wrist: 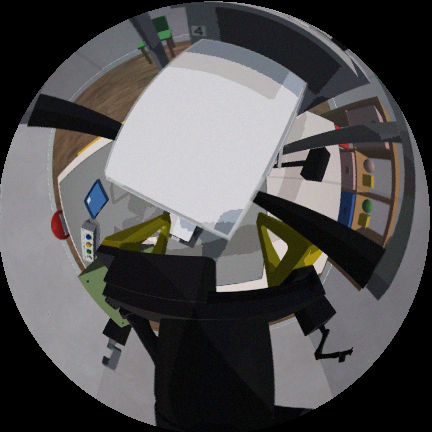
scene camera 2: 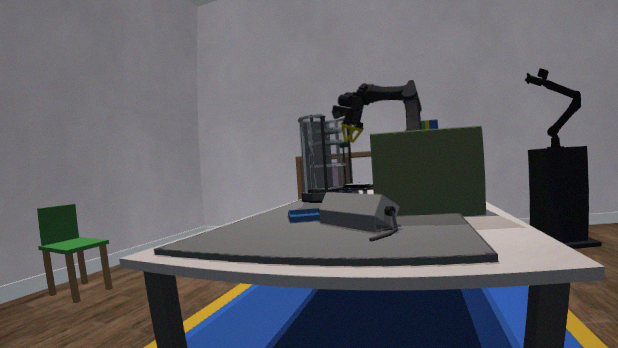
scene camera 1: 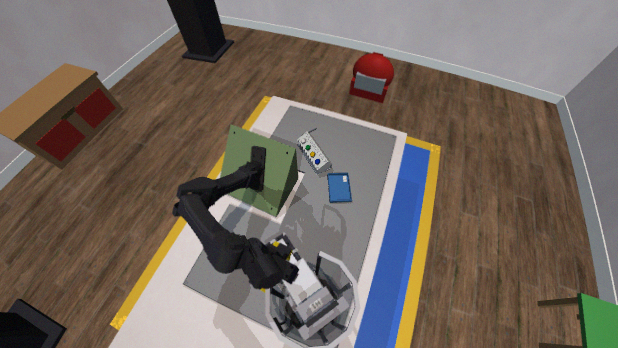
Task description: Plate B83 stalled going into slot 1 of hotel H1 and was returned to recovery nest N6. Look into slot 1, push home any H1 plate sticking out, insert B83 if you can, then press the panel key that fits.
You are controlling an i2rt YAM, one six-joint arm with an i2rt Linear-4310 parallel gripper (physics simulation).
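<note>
Hotel H1 stands at the near end of the table in scene camera 1. A large pale plate sits high in it and fills the upper middle of the wrist view, hiding the slots below; no plate label is readable. My gripper is open and empty, high beside the hotel, its fingertips near the plate's lower edge in the wrist view. Part of a white plate on a nest shows lower down; its label is not readable. The key panel has white, green, yellow and blue keys.
A blue tray lies beside the panel. The green slanted arm mount stands at the table's side. Dark hotel posts flank the gripper's surroundings. A shelf unit stands beyond the table.
</note>
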